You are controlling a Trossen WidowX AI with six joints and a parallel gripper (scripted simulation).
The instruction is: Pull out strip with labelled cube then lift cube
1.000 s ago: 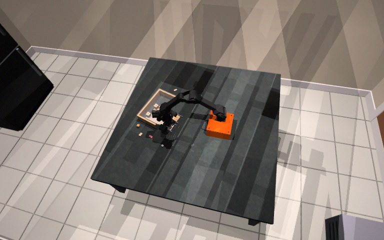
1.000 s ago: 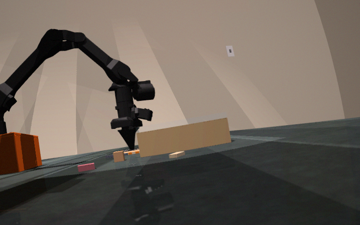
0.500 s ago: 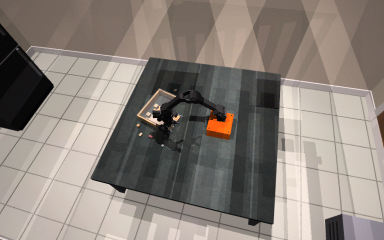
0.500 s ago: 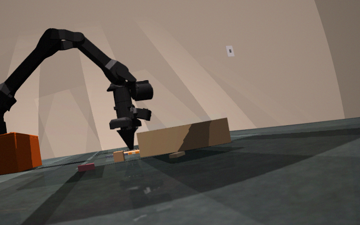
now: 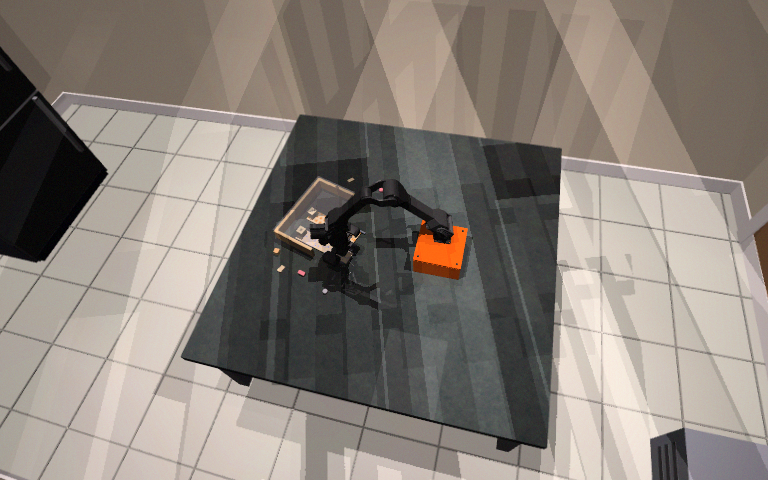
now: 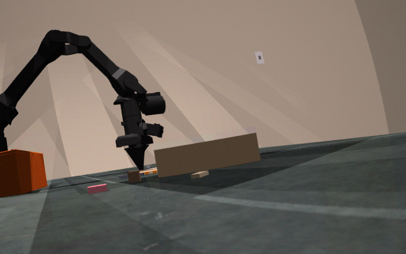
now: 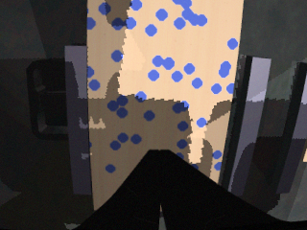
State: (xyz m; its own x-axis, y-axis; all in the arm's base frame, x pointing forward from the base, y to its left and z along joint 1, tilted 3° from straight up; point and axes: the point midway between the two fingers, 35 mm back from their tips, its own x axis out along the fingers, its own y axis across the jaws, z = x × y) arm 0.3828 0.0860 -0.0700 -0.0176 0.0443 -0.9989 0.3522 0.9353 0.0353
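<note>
The orange-dotted strip lies 2 cm ahead of my gripper tip and 11 cm to the right of it.
</note>
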